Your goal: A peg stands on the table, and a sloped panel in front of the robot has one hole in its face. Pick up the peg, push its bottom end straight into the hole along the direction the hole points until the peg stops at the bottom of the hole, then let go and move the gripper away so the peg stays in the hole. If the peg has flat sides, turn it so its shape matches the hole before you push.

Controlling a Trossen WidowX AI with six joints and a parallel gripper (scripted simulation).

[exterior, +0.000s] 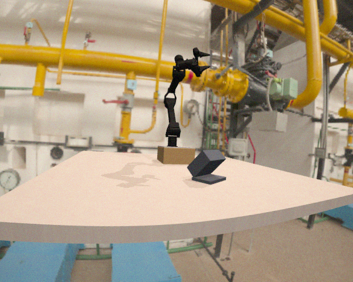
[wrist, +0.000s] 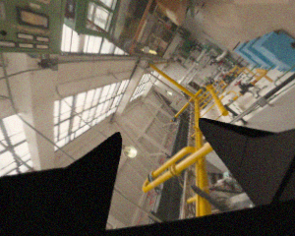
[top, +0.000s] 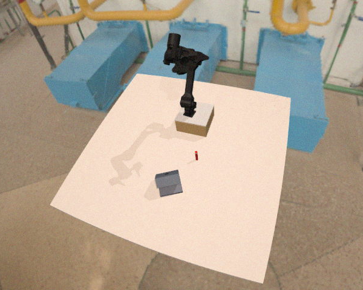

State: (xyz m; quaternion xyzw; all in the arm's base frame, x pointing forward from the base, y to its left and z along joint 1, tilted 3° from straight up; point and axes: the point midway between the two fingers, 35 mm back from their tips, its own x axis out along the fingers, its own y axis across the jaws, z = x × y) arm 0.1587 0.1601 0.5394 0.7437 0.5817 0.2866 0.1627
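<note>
Now: the round red peg 100 mm ahead of my gripper tip, 20 mm to the right of it and 600 mm below it. From my gripper tip the other things lie so: grey sloped panel 320 mm ahead, 90 mm to the right, 590 mm below.
</note>
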